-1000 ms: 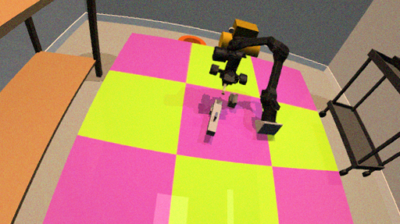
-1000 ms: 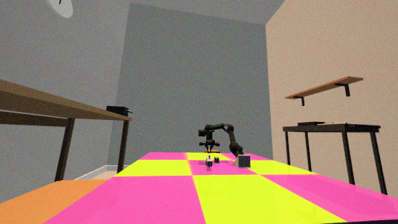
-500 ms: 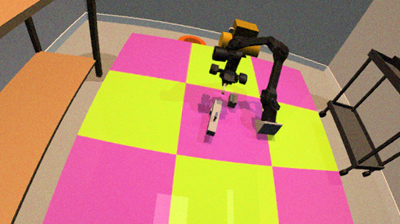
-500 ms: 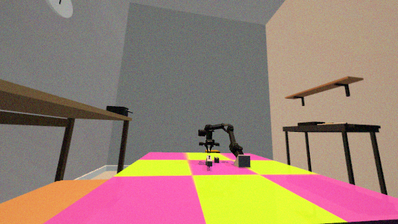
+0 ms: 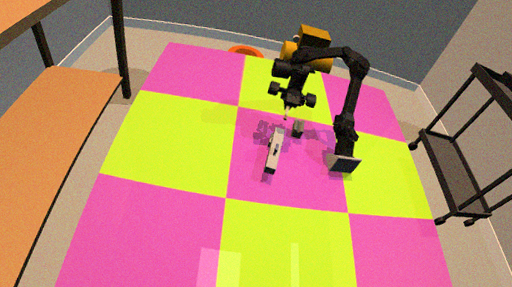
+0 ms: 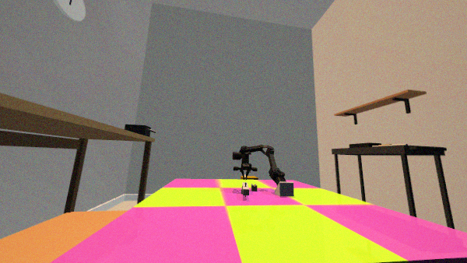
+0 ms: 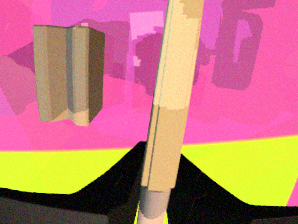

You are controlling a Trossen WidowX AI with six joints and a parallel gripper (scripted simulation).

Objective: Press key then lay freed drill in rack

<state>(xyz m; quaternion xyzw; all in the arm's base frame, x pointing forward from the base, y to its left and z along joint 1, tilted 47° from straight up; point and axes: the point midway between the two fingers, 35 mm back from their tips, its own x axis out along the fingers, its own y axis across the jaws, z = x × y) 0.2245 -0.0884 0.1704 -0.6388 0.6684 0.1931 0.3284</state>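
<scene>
Now: gripper tip 60 mm past the rack, 40 mm to the right of it and 50 mm above it. Also, from my gripper tip: key (50 mm ahead, 220 mm to the left, 10 mm below); then drill (10 mm ahead, 40 mm to the left, 30 mm above).
</scene>
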